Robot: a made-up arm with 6 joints.
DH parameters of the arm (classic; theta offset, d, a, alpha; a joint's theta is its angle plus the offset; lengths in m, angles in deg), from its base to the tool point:
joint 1: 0 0.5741 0.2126 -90
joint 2: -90 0 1.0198 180
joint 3: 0 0 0.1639 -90
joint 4: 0 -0.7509 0 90
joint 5: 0 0 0 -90
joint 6: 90 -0.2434 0 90
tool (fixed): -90 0 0 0
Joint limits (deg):
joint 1: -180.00..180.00
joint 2: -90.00..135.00
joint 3: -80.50..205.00
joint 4: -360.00..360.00
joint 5: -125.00..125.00
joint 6: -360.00..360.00
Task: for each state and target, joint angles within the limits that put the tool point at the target. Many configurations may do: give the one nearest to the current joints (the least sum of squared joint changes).
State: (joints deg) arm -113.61 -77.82 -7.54 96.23 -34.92 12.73
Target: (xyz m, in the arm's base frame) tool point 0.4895 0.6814 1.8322
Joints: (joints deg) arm -133.53 -74.17 8.79 99.06 -28.43 12.73
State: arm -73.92 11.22 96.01 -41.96 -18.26 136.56
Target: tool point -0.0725 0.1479 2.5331
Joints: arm -60.18 -1.07 101.11 -41.01 -3.82 136.56
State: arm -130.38 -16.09 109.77 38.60 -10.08 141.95
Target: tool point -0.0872 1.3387 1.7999
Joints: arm -87.47 -40.49 105.22 39.91 -10.35 141.95
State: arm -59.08 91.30 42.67 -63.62 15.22 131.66
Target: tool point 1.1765 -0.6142 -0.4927
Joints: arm -26.69 93.55 -0.87 -64.41 5.30 131.66
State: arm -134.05 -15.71 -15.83 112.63 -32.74 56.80
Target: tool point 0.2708 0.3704 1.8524
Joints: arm -143.13 -69.59 -10.92 112.66 -36.58 56.80
